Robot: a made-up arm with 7 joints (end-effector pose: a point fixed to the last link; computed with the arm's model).
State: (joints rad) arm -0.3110 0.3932 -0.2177 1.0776 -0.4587 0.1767 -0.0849
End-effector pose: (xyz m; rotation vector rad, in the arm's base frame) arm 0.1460 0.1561 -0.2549 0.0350 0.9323 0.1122
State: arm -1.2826 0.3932 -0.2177 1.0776 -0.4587 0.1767 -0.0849
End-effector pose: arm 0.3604 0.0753 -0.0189 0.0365 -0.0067 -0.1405
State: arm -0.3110 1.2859 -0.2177 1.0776 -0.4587 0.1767 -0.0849
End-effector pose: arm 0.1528 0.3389 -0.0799 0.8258 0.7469 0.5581
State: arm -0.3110 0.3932 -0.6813 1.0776 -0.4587 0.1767 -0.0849
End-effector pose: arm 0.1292 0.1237 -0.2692 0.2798 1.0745 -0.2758
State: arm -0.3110 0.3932 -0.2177 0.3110 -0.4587 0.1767 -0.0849
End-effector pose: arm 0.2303 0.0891 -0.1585 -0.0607 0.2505 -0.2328
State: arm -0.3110 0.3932 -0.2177 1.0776 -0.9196 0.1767 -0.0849
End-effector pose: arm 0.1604 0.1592 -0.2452 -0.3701 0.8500 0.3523
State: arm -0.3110 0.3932 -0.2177 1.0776 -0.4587 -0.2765 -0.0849
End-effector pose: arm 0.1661 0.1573 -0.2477 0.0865 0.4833 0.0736
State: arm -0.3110 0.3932 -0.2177 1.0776 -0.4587 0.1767 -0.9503
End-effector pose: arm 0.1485 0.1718 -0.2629 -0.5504 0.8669 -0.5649
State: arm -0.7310 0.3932 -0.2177 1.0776 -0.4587 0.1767 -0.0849
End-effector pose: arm 0.2683 0.1264 -0.1792 0.0364 0.5271 0.0004
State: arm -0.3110 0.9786 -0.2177 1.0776 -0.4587 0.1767 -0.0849
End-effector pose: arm 0.1530 0.2946 -0.1580 0.5553 0.8253 0.4070
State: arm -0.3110 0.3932 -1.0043 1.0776 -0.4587 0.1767 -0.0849
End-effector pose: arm 0.1089 0.1072 -0.2775 0.4520 1.1540 -0.5524
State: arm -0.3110 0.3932 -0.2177 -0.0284 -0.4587 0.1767 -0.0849
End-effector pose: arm 0.2364 0.0620 -0.0994 -0.1007 -0.0561 -0.3766
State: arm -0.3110 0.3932 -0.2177 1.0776 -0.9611 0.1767 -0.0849
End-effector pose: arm 0.1615 0.1598 -0.2443 -0.4064 0.8410 0.3736
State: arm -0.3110 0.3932 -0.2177 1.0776 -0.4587 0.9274 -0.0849
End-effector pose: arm 0.1126 0.1509 -0.2462 -0.0618 1.6750 0.1734
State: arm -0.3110 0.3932 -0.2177 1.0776 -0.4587 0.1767 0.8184
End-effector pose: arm 0.1494 0.1391 -0.2612 0.6520 0.8713 0.8157
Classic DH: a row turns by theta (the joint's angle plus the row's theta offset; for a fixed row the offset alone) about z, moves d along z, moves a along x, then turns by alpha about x. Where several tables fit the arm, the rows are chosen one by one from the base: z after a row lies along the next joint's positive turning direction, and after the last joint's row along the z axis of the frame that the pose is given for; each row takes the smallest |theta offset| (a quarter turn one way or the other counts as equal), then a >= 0, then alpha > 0; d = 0 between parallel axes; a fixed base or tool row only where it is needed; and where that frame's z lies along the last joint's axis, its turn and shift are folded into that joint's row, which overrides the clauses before.
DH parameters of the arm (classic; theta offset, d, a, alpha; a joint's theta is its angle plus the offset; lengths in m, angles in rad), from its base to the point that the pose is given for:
base (fixed): -0.071 0.0419 0.0124 -1.3004
joint 1: -1.3111 0.0669 -0.0434 -1.5708
joint 2: 1.2915 0.0207 0.0066 1.5708
joint 3: 1.5708 -0.119 0.0001 -1.5708
joint 4: 1.5708 0.0412 0.022 1.5708
joint 5: 0 0.1502 -0.0182 -1.5708
joint 6: -1.5708 -0.0436 0.0664 1.5708
joint 7: 1.5708 -0.0947 0.0034 -0.2501
tool (fixed): -1.5706 0.0845 0 0

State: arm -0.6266 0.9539 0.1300 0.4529 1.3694 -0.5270 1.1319
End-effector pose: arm 0.2819 0.2640 -0.0616 1.9093 -1.4272 0.1672
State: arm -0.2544 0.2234 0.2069 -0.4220 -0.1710 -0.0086 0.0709
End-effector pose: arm 0.2186 0.1024 -0.0225 0.0704 -0.7101 0.1140
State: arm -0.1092 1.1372 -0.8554 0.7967 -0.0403 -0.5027 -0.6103
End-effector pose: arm 0.1139 0.2567 -0.2059 0.6981 0.9933 -1.2560
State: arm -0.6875 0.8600 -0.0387 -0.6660 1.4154 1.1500 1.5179
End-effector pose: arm 0.2491 0.1413 0.0950 -1.0433 1.5463 -2.3107
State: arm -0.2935 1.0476 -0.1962 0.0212 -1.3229 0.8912 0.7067
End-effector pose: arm 0.2152 0.1245 -0.0592 0.2234 0.8132 0.3506
